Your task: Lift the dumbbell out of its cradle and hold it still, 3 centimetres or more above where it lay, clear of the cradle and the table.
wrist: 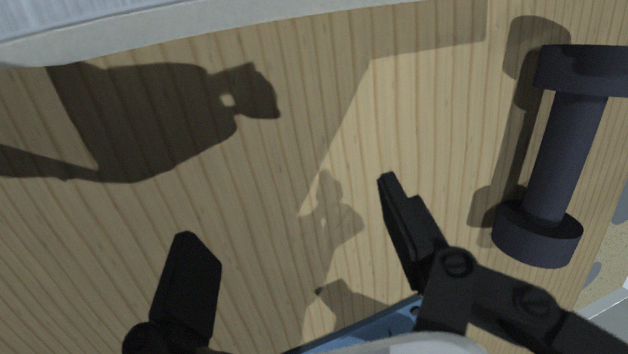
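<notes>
The gripper (pixel 290 223) is in view, and so is a dark dumbbell (pixel 537 231).
</notes>
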